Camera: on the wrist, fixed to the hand. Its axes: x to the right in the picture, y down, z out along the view.
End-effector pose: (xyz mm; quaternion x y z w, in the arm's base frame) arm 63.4 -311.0 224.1 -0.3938 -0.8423 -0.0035 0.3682
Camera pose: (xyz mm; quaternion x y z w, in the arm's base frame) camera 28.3 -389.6 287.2 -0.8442 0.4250 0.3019 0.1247
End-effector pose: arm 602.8 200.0 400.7 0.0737 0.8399 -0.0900 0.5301
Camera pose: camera 539.2 118.1 425.9 -0.8408 -0.0181 -0.5408 0.0173
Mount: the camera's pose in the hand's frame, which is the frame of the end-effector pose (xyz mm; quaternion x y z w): 2.1 -95.5 -47.6 -0.0089 0.1397 0.9900 0.0193
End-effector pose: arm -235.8 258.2 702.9 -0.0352 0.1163 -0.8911 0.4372
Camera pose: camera -318.6 321.4 679.4 0.2350 0.1061 0.4117 0.8741
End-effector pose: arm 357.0 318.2 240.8 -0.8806 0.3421 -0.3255 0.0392
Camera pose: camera 384.7 397.0 307.2 0.3668 0.8868 -0.0874 0.2674
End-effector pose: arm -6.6 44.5 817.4 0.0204 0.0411 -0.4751 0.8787
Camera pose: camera -87.9 -6.0 770.1 0.0996 0.1076 0.8640 0.4817
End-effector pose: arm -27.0 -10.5 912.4 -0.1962 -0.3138 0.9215 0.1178
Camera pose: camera 0.8 89.6 936.9 0.4442 -0.1964 -0.1042 0.8679
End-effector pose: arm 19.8 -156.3 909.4 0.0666 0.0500 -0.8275 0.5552
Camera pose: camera -66.8 -114.6 863.0 0.1614 0.0200 0.5434 0.8235
